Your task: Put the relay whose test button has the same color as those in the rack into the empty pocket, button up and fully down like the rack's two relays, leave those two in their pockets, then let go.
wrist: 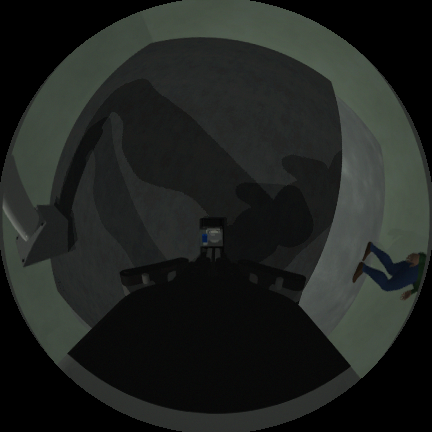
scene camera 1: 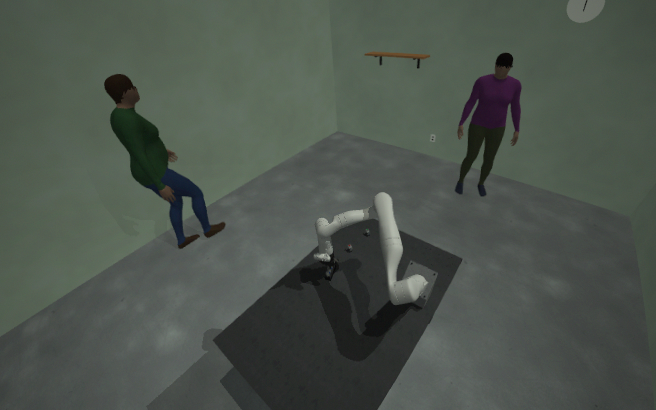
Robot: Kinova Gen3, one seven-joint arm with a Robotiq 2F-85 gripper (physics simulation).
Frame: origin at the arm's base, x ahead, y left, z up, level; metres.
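Seen in the pictures: gripper, fingertip midpoint: (wrist: pixel 213 255) (scene camera 1: pixel 328 268); arm's base at its link origin: (wrist: pixel 30 225).
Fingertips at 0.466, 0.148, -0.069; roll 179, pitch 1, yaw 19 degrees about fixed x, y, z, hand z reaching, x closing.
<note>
Pixels of each thing's middle, then the offset from my fingertips to it, as dx, dy, dz. "spot": a spot on its surface instead. Level surfaces: height alone.
- black rack at a spot on its surface: (wrist: pixel 213 220) spot: -0.014, +0.036, -0.032
- clear relay at the middle of its body: (wrist: pixel 211 234) -0.010, +0.018, -0.029
- small relay with some red, body centre: (scene camera 1: pixel 349 248) +0.010, -0.220, -0.034
- small relay with a greenish tint, body centre: (scene camera 1: pixel 367 232) -0.005, -0.403, -0.034
- dark table at its surface level: dz -0.055
The black rack (scene camera 1: pixel 328 276) (wrist: pixel 213 220) stands under the arm's end. In the wrist view a clear relay (wrist: pixel 215 236) with a blue test button at its left sits at the rack's end, just ahead of the fingertips; whether it is fully down is hard to tell. The rest of the rack is hidden behind the gripper. My gripper (scene camera 1: pixel 331 267) (wrist: pixel 213 255) is shut and empty, close over the rack. In the scene view a small relay with some red (scene camera 1: pixel 349 247) and a small relay with a greenish tint (scene camera 1: pixel 367 232) stand apart on the dark table; their buttons are too small to read.
The dark table (scene camera 1: pixel 300 350) carries the arm's base plate (scene camera 1: pixel 411 269), right of the rack in the scene view. Arm shadows fall across the table. A person in green (scene camera 1: pixel 142 145) and a person in purple (scene camera 1: pixel 495 100) stand on the floor beyond the table.
</note>
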